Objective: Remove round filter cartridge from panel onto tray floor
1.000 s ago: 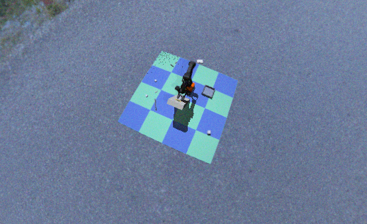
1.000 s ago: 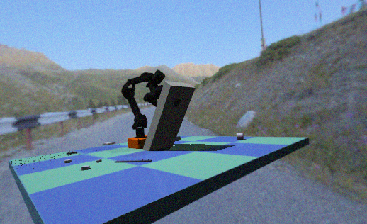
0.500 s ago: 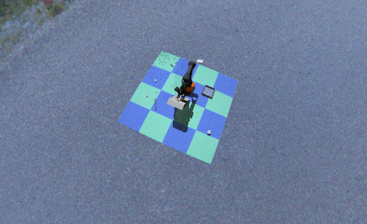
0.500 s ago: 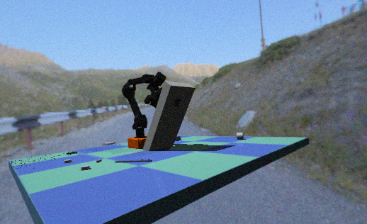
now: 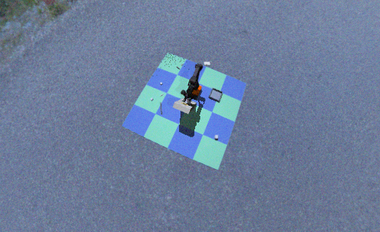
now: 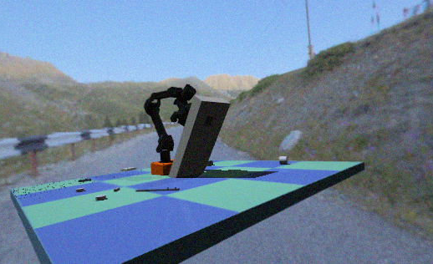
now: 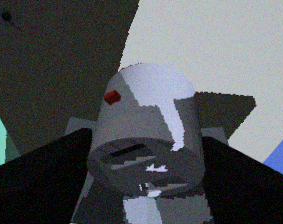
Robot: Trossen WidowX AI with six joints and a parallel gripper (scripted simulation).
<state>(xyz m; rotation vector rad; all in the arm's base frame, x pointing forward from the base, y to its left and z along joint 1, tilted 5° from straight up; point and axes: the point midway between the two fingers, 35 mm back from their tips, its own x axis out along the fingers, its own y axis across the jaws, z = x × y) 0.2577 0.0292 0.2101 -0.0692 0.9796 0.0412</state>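
Right now the grey square tray is 36 cm behind my gripper tip, 25 cm to the left of it and 22 cm below it. Round my gripper tip: grey round filter cartridge: right at my gripper tip.
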